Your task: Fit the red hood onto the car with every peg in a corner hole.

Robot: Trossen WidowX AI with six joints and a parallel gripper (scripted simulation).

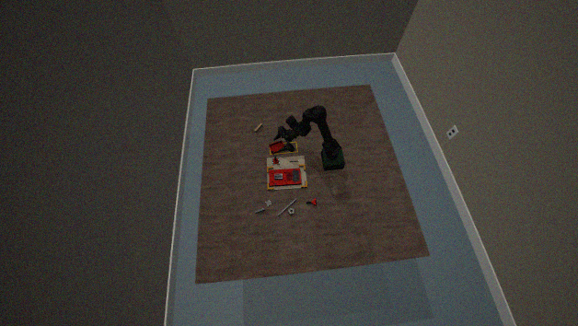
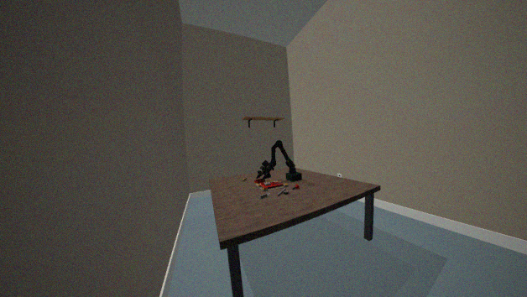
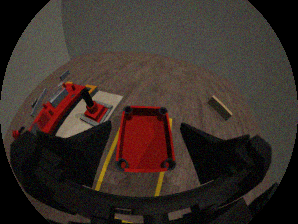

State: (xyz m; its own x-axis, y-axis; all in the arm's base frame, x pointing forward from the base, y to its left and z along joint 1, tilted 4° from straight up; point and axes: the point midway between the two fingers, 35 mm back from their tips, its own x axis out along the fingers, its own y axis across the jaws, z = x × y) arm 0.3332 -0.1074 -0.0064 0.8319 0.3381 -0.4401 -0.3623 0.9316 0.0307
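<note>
Now: the red hood 3 cm below my gripper tip and 1 cm behind it. From my gripper tip the other things lie so: metal rod: 41 cm to the left, 8 cm behind, 3 cm below; then short wooden dowel: 16 cm to the right, 13 cm ahead, 2 cm below.
</note>
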